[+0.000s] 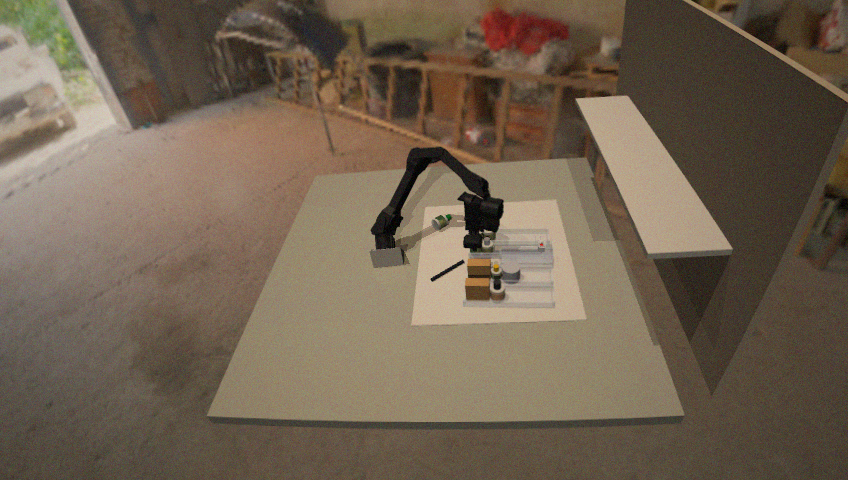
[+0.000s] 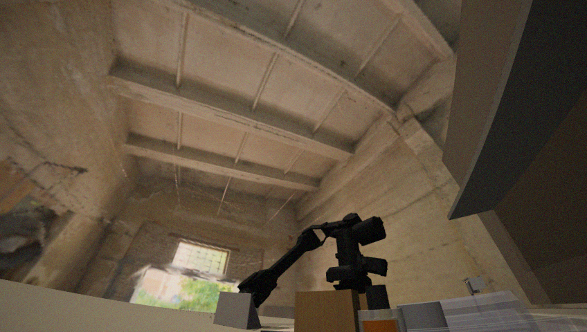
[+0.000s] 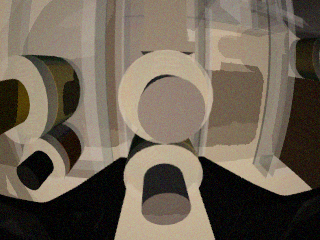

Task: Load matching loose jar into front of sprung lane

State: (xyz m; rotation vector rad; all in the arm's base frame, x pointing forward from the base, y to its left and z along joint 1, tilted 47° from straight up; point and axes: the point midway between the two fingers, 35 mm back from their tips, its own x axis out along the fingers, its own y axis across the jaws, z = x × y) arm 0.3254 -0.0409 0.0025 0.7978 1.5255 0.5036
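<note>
The black stick lies 11 cm behind my gripper tip, 8 cm to the right of it and 2 cm below it. From my gripper tip the other things lie so: pusher lane 14 cm ahead, 5 cm to the right, 1 cm below; grey cylinder 10 cm ahead, 15 cm to the right; shelf 51 cm ahead, 7 cm to the right, 34 cm above.
</note>
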